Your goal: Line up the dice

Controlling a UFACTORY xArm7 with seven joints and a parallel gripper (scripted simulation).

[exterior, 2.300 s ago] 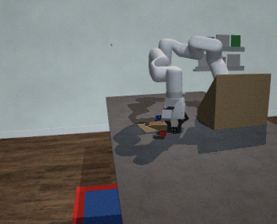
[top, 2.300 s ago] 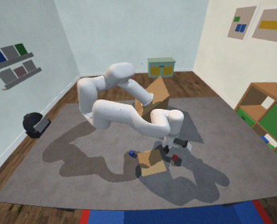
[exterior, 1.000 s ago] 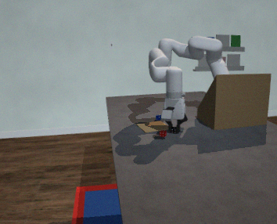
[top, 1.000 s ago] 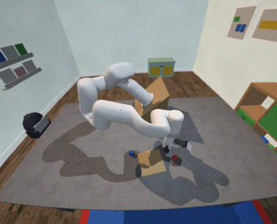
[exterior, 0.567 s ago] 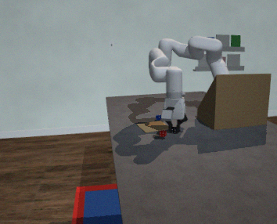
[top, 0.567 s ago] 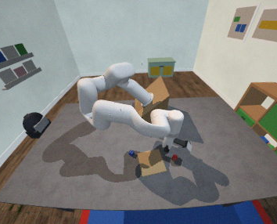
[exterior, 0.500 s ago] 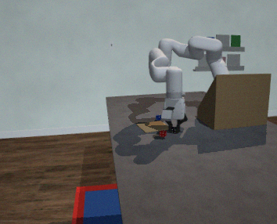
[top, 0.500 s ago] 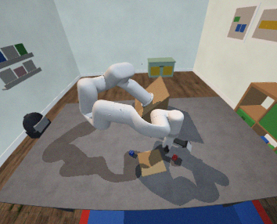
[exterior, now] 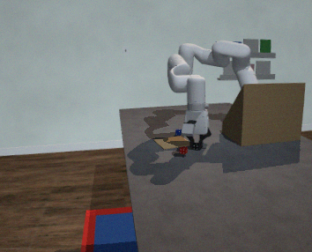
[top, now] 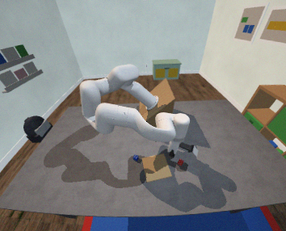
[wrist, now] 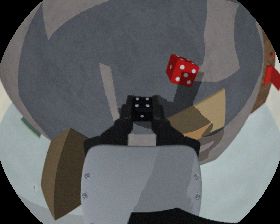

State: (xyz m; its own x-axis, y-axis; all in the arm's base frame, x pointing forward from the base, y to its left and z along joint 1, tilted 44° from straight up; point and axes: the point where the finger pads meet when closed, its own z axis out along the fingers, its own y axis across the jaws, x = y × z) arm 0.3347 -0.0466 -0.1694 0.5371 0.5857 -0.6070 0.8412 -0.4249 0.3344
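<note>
Right now the tan mat is 12 cm to the right of my hand, 7 cm ahead of it and 2 cm below it. From my hand the other things lie so: red die (7 cm ahead, 3 cm to the left, 1 cm below); black die (1 cm below); blue die (23 cm to the right, 1 cm below, 1 cm ahead).
</note>
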